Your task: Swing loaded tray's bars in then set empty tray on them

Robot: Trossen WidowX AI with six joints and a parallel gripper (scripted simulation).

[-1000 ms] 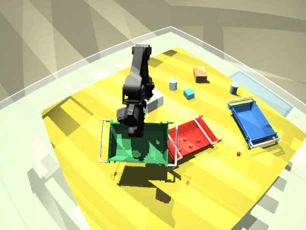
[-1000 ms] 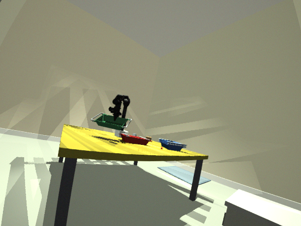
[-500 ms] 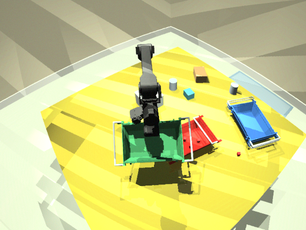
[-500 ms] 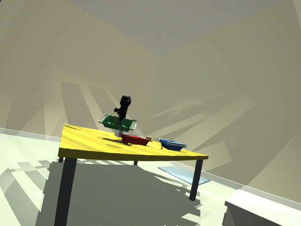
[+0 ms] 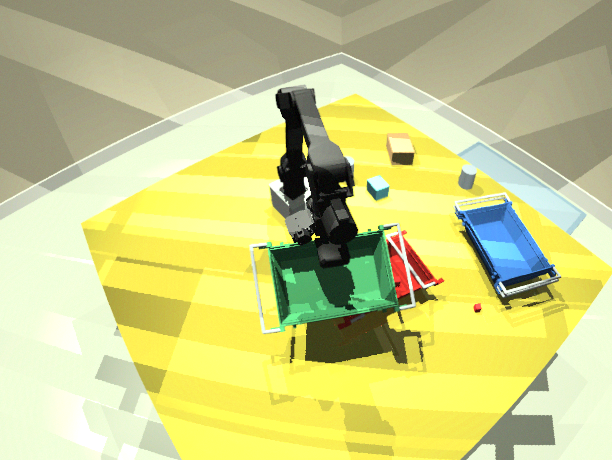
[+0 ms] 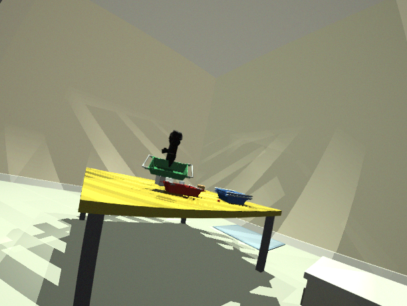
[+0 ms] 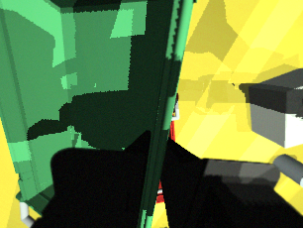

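The green tray is 7 cm ahead of my gripper tip, 4 cm to the right of it and 1 cm below it. Also, from my gripper tip: brown box 22 cm behind, 60 cm to the left, 14 cm below; then red block 34 cm ahead, 23 cm to the left, 17 cm below; then cyan cube 15 cm behind, 39 cm to the left, 15 cm below.
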